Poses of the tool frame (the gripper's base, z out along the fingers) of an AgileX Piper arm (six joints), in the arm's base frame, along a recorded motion.
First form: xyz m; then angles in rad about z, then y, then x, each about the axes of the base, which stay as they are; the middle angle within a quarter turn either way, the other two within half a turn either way.
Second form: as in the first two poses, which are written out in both.
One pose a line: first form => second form
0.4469 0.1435 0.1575 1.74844 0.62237 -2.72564 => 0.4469 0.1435 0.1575 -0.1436 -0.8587 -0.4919 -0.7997 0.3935 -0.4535
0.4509 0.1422 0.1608 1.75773 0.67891 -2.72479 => 0.4509 0.1422 0.1608 -0.1446 -0.8512 -0.5045 -0.7647 0.4197 -0.4889
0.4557 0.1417 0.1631 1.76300 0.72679 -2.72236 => 0.4557 0.1417 0.1631 -0.1428 -0.8449 -0.5155 -0.7335 0.4400 -0.5180
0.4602 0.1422 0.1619 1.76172 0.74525 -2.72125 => 0.4602 0.1422 0.1619 -0.1395 -0.8438 -0.5181 -0.7216 0.4450 -0.5304
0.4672 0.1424 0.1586 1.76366 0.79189 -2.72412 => 0.4672 0.1424 0.1586 -0.1346 -0.8419 -0.5226 -0.6895 0.4584 -0.5608
